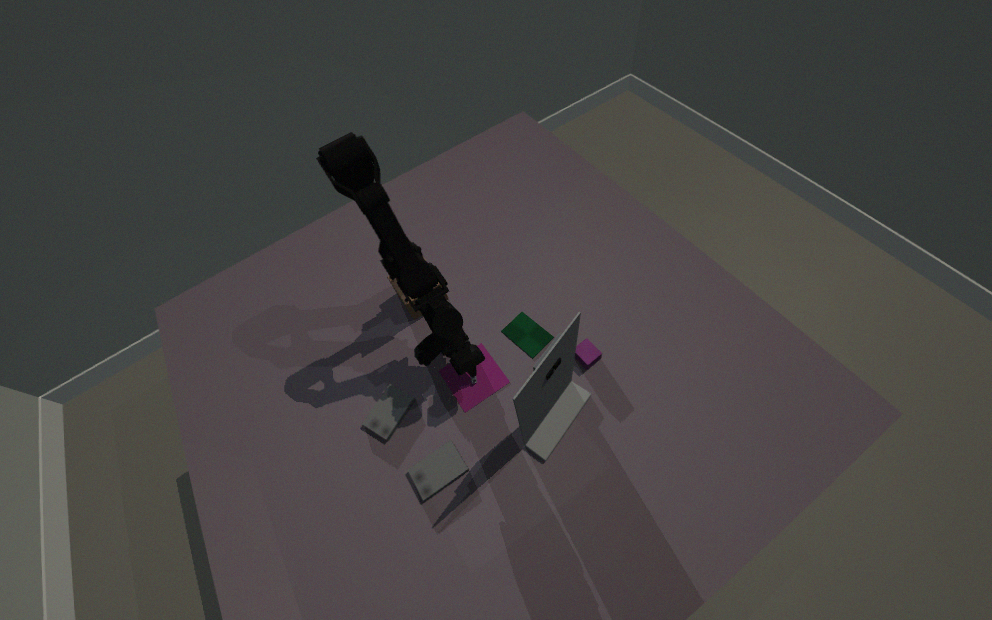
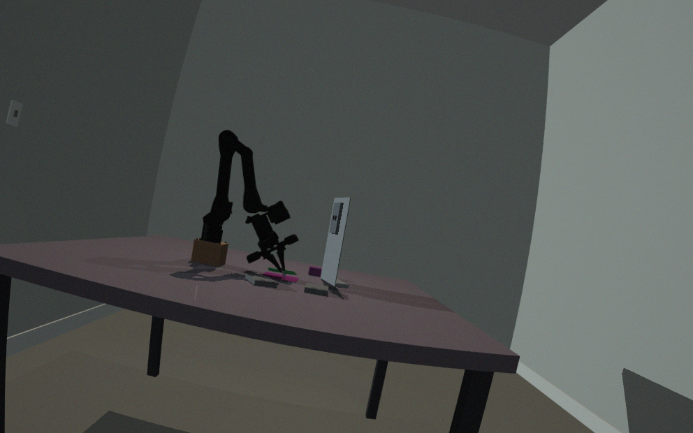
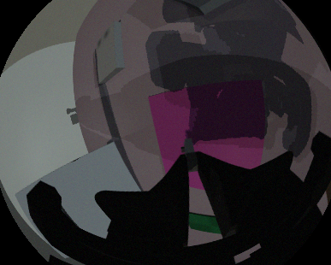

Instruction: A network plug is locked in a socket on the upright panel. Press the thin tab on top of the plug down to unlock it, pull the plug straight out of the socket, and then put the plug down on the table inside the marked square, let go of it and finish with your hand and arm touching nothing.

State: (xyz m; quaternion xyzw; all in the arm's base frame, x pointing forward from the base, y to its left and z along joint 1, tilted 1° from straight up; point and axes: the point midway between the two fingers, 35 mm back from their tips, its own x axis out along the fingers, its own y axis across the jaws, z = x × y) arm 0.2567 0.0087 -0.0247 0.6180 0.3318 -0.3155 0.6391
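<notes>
Right now my gripper tip is 10 mm past the magenta square and 20 mm above it. From my gripper tip the other things lie so: upright grey panel 160 mm ahead, 100 mm to the left, 120 mm above; green board 30 mm behind, 160 mm to the left, 20 mm below.
</notes>
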